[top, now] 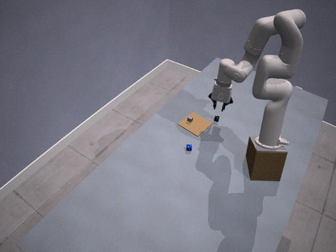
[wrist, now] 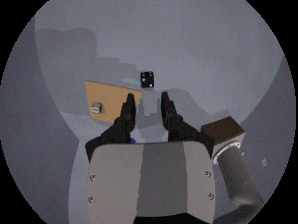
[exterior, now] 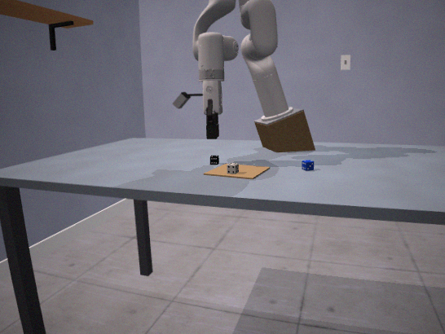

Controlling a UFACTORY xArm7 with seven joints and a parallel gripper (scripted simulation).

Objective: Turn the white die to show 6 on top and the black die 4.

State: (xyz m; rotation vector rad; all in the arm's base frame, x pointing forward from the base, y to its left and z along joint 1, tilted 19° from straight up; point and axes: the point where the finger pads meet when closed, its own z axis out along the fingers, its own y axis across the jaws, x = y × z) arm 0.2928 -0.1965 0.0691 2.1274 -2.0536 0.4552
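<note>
Right now my hand is 90 mm above the black die. Also, from my hand: blue die (70 mm ahead, 280 mm to the left, 90 mm below); white die (140 mm ahead, 70 mm to the left, 80 mm below); mat (100 mm ahead, 80 mm to the left, 100 mm below).
</note>
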